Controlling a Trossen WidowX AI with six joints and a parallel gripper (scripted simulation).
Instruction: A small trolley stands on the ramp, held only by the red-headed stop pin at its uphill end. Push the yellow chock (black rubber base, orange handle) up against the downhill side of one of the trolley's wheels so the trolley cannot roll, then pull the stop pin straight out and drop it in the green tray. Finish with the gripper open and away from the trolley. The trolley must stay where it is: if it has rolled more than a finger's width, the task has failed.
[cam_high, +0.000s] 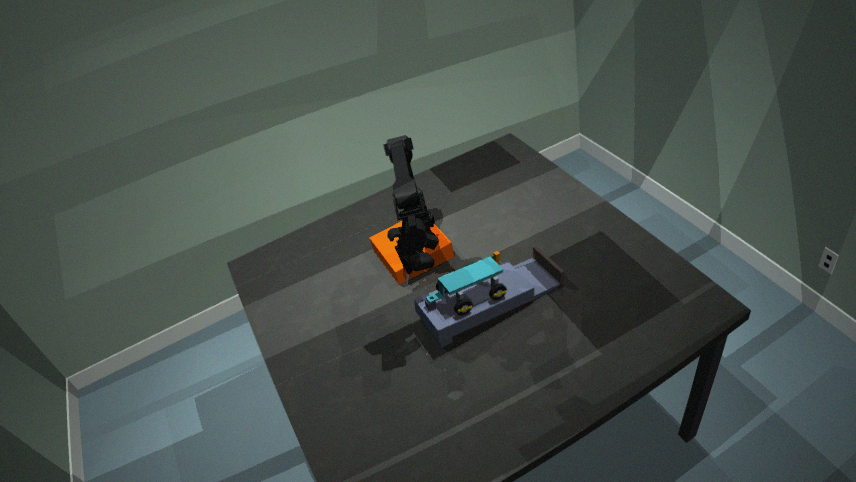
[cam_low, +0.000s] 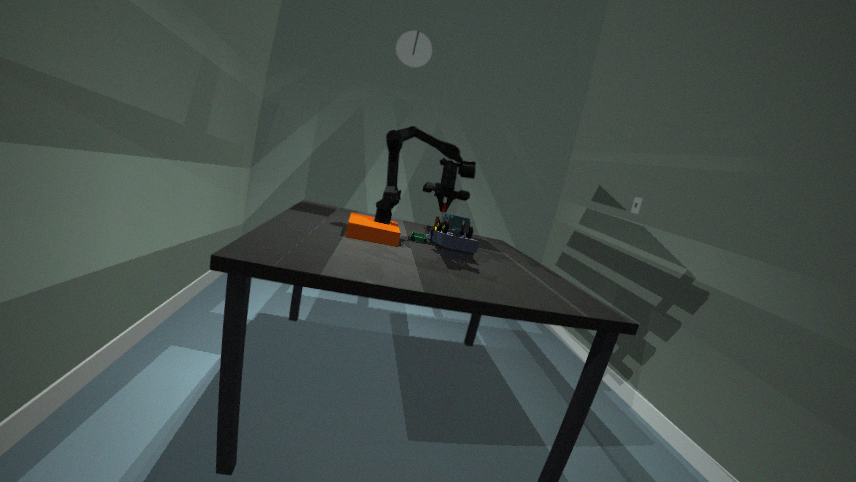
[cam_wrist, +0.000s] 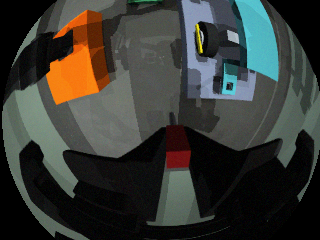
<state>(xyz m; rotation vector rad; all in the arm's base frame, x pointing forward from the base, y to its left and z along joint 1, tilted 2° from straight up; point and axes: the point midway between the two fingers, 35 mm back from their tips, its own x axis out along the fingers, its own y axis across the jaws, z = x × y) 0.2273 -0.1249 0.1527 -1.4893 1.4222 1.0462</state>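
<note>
My gripper tip is 4 cm past the green tray, 26 cm to the right of it and 18 cm above it. Also, from my gripper tip: teal-topped trolley 10 cm ahead, 15 cm to the left, 6 cm below; then grey ramp 10 cm ahead, 15 cm to the left, 13 cm below; then red-headed stop pin right at my gripper tip.
</note>
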